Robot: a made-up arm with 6 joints. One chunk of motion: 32 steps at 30 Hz.
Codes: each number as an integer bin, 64 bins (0 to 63) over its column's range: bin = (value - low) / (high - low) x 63, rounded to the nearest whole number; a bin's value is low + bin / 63 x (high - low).
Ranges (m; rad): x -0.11..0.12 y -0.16..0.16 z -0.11..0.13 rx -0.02..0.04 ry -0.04..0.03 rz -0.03..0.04
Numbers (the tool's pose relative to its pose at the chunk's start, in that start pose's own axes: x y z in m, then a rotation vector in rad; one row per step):
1: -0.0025 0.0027 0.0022 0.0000 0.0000 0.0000
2: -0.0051 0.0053 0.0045 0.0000 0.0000 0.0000
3: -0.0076 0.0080 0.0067 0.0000 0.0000 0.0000
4: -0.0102 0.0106 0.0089 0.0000 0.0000 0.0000
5: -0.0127 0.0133 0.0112 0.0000 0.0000 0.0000
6: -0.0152 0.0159 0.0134 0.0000 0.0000 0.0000
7: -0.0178 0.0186 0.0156 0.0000 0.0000 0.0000
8: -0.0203 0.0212 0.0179 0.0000 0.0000 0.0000
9: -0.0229 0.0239 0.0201 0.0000 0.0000 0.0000
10: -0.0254 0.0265 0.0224 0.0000 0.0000 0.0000
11: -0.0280 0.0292 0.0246 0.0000 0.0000 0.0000
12: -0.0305 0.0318 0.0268 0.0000 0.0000 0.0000
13: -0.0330 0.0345 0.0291 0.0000 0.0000 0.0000
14: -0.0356 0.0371 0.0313 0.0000 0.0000 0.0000
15: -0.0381 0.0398 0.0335 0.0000 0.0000 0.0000
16: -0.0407 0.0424 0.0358 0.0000 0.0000 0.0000
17: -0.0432 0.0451 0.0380 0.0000 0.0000 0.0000
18: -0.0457 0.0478 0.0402 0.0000 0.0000 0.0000
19: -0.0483 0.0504 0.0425 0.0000 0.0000 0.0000
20: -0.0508 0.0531 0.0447 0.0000 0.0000 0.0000
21: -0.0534 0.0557 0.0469 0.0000 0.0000 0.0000
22: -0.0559 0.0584 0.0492 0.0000 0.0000 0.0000
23: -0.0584 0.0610 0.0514 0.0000 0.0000 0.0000
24: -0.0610 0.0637 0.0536 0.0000 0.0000 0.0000
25: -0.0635 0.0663 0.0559 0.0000 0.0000 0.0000
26: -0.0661 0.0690 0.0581 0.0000 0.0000 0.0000
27: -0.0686 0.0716 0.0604 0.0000 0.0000 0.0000
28: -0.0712 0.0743 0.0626 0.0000 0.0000 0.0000
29: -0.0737 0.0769 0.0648 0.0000 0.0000 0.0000
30: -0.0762 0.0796 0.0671 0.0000 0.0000 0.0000
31: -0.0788 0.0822 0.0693 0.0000 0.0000 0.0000
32: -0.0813 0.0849 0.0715 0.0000 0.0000 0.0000
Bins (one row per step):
1: 29 32 29 21 36 27
2: 29 33 30 21 36 27
3: 28 33 31 21 36 27
4: 27 34 31 21 36 27
5: 27 34 32 21 36 27
6: 26 35 32 21 36 27
7: 25 35 33 21 36 27
8: 25 36 34 21 36 27
9: 24 36 34 21 36 27
10: 23 37 35 21 36 27
11: 22 37 35 21 36 27
12: 22 38 36 21 36 27
13: 21 38 37 21 36 27
14: 20 39 37 21 36 27
15: 20 39 38 21 36 27
16: 19 40 38 21 36 27
17: 18 40 39 21 36 27
18: 18 41 39 21 36 27
19: 17 41 40 21 36 27
20: 16 42 41 21 36 27
21: 16 42 41 21 36 27
22: 15 43 42 21 36 27
23: 14 44 42 21 36 27
24: 13 44 43 21 36 27
25: 13 45 44 21 36 27
26: 12 45 44 21 36 27
27: 11 46 45 21 36 27
28: 11 46 45 21 36 27
29: 10 47 46 21 36 27
30: 9 47 46 21 36 27
31: 9 48 47 21 36 27
32: 8 48 48 21 36 27

